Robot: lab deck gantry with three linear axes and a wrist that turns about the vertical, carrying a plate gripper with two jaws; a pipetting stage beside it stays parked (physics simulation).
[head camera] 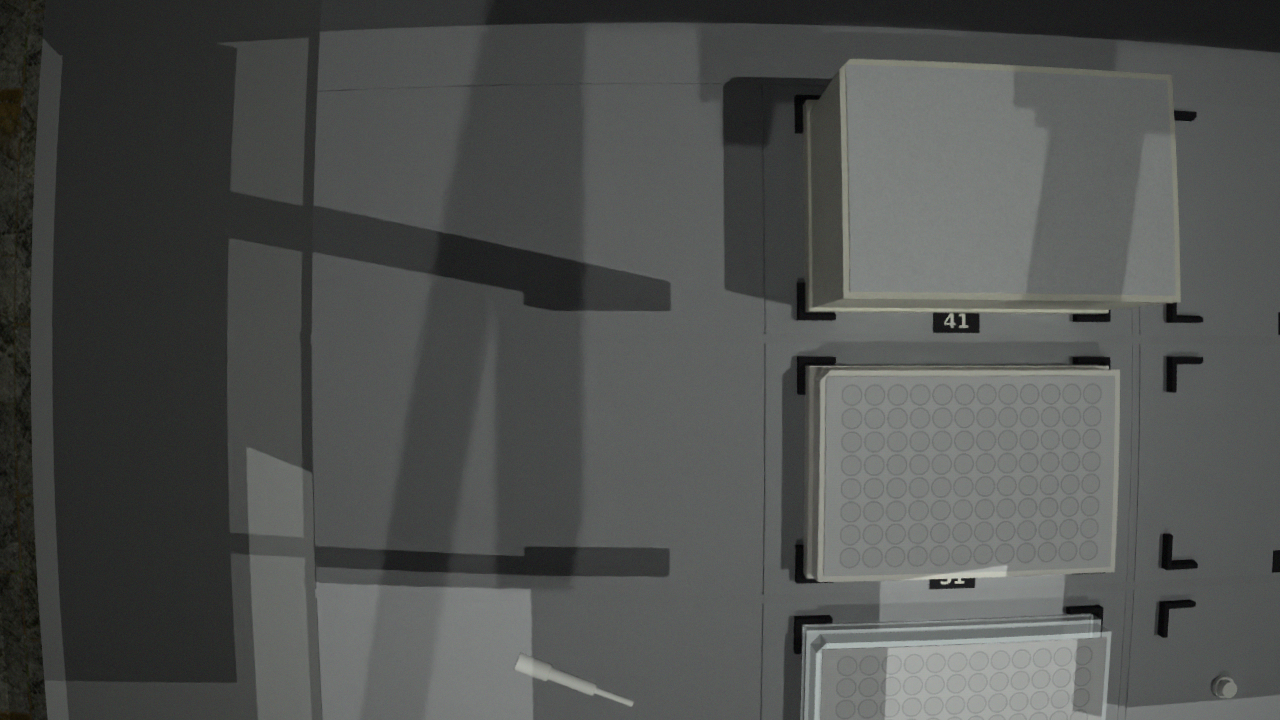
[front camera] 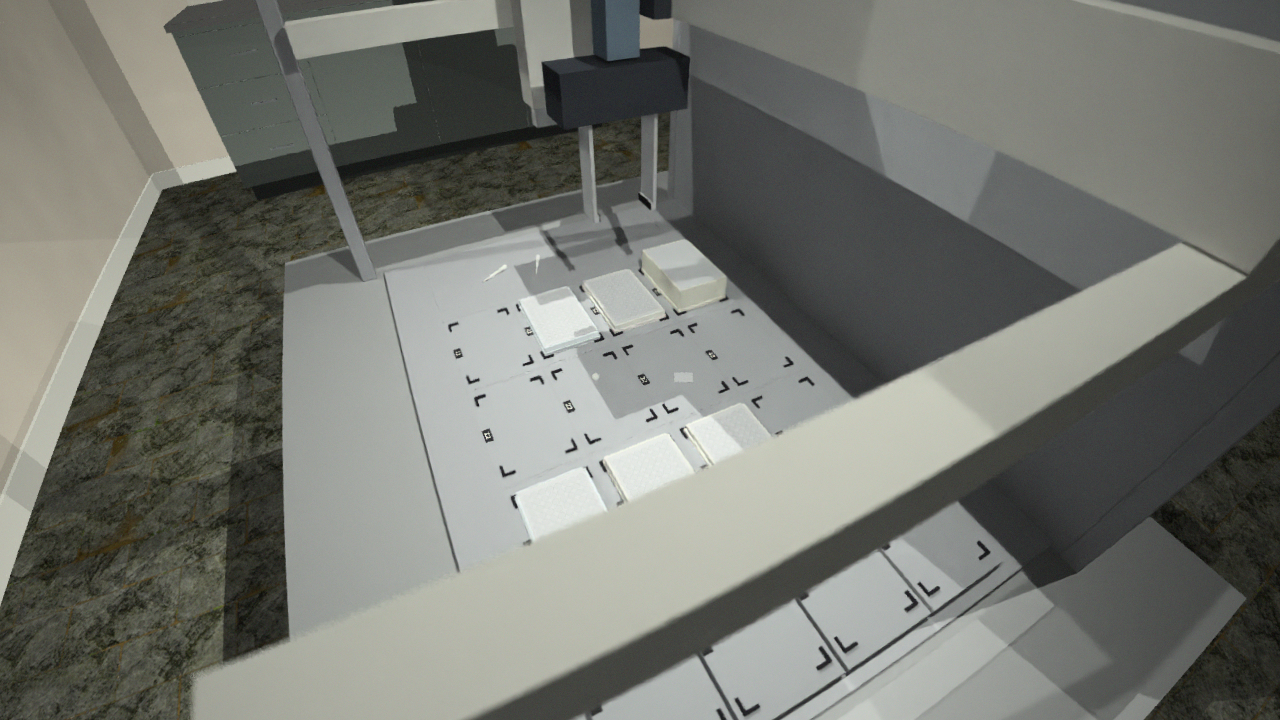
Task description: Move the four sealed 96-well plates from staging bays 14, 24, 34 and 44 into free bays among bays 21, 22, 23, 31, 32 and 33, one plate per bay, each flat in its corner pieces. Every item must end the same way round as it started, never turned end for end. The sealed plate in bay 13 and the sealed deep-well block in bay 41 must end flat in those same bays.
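Frame: origin at the robot's base, x back, y right, z up, level; centimetres.
Where they show: gripper, fingertip midpoint: (front camera: 620, 210); robot's base, origin of the base link: (front camera: 450, 326).
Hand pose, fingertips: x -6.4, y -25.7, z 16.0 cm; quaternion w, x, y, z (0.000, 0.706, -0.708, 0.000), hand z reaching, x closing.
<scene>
Each offset is from my fingertips to the top centre of the thing.
My gripper (front camera: 622, 211) is open and empty, raised beyond the bays at the back of the deck. A sealed plate {dx +0.0, dy +0.0, dz -14.5 cm} (front camera: 623, 298) (head camera: 971, 470) lies flat in bay 31, and a clear-edged sealed plate {dx +0.0, dy +10.7, dz -14.5 cm} (front camera: 554, 315) (head camera: 962, 685) lies in bay 21. The sealed deep-well block {dx +0.0, dy -10.7, dz -11.8 cm} (front camera: 684, 266) (head camera: 1011, 183) sits in bay 41. In the front view, one plate {dx -32.8, dy +10.7, dz -14.5 cm} (front camera: 648, 465) is in bay 23, another plate {dx -32.8, dy +0.0, dz -14.5 cm} (front camera: 726, 432) in bay 33, and the sealed plate {dx -32.8, dy +21.4, dz -14.5 cm} (front camera: 561, 504) in bay 13, their near edges partly hidden. The visible parts of staging bays 24, 34 and 44 are bare; the beam hides the rest.
A pale beam (front camera: 716, 470) crosses the front of the deck. A tall wall (front camera: 805, 232) stands at the right and a post (front camera: 324, 161) at the back left. Loose pipette-like pieces (front camera: 494, 273) (head camera: 572, 680) lie behind the bays. A small round cap {dx -13.1, dy +10.2, dz -15.6 cm} (front camera: 595, 376) (head camera: 1224, 687) lies in bay 22.
</scene>
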